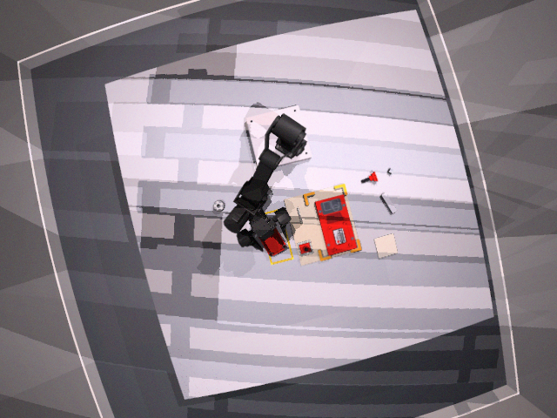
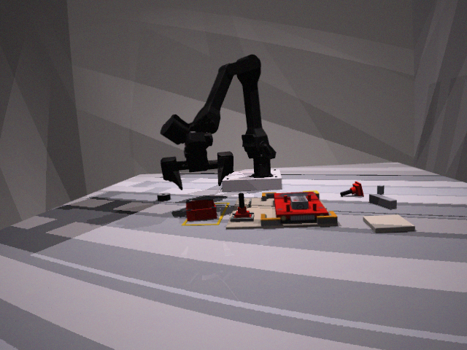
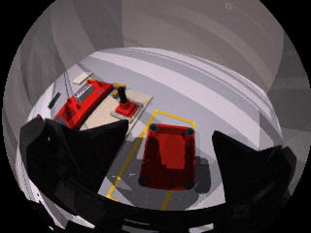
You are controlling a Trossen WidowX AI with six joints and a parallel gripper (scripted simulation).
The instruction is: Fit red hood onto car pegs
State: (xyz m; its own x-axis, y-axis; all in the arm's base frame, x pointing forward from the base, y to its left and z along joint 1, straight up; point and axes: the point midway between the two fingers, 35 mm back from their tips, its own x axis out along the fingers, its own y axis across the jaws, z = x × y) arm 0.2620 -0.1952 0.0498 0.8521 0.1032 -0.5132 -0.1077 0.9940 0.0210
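My gripper tip is now 10 mm past the red hood, 10 mm to the left of it and 60 mm above it. From my gripper tip the other things lie so: tan tile 180 mm ahead, 370 mm to the left, 70 mm below.
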